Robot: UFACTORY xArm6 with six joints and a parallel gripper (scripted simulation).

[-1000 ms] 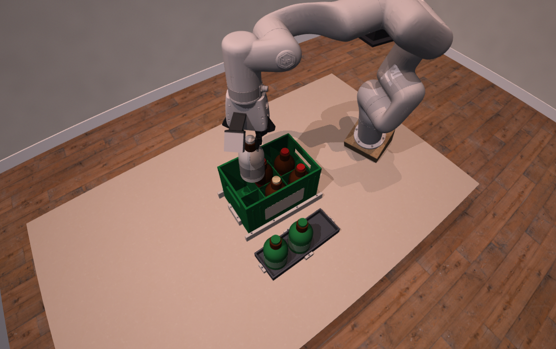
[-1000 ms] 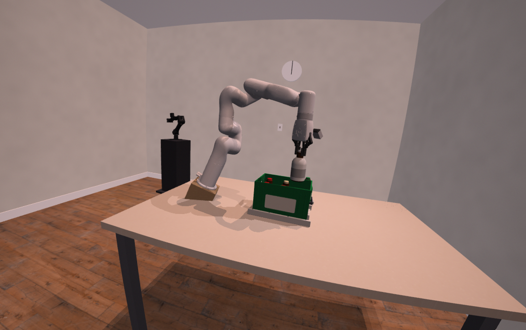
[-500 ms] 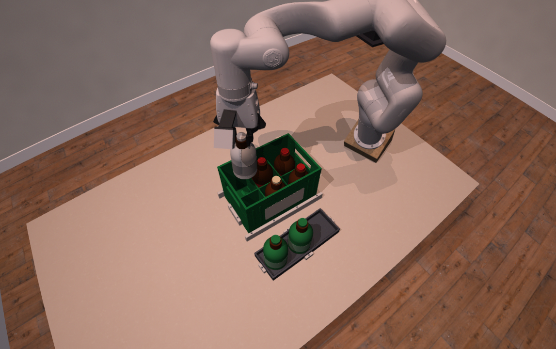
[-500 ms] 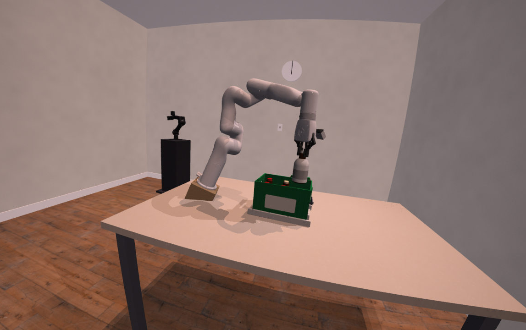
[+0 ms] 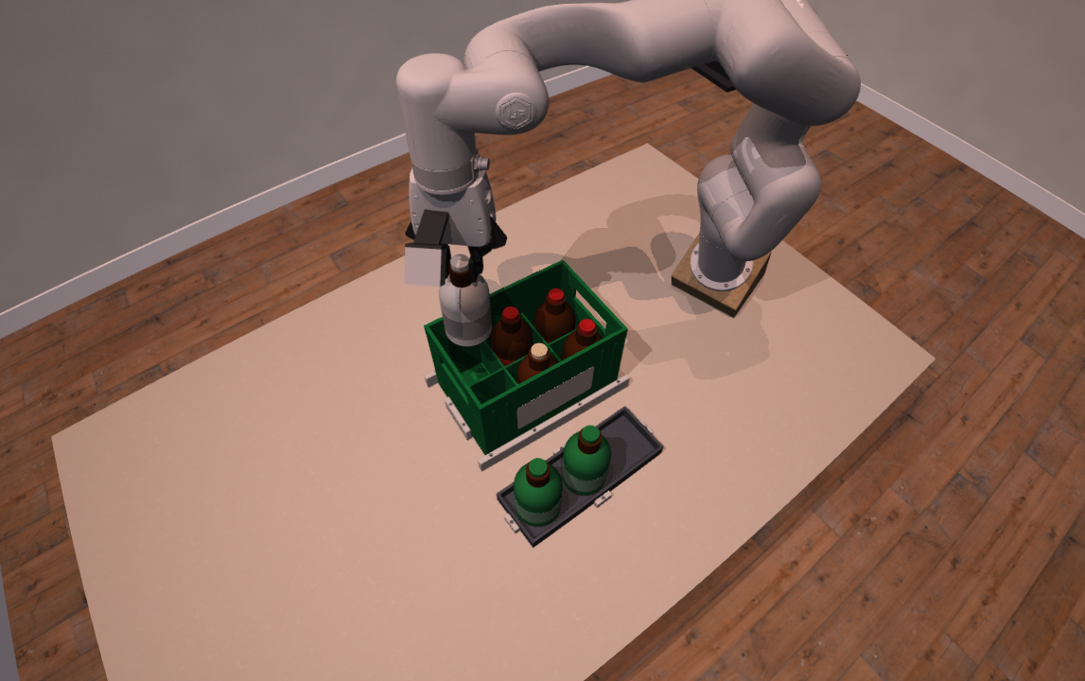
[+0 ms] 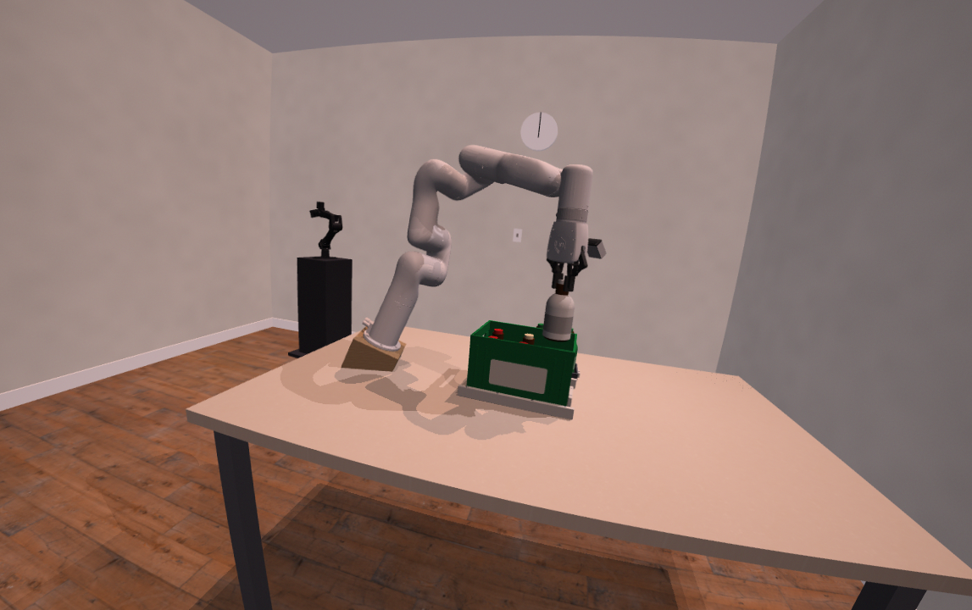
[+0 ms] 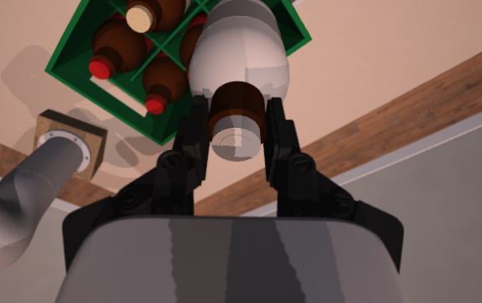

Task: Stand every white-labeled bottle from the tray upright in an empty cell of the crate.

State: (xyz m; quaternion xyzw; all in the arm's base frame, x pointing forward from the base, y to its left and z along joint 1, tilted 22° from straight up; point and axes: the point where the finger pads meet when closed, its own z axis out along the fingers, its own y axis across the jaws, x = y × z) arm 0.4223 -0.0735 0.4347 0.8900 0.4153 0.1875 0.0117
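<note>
The white-labeled bottle is 7 cm below my hand. From my hand the other things lie so: tray (32 cm below, 23 cm to the left, 7 cm behind); crate (25 cm below, 8 cm behind, 3 cm to the left).
</note>
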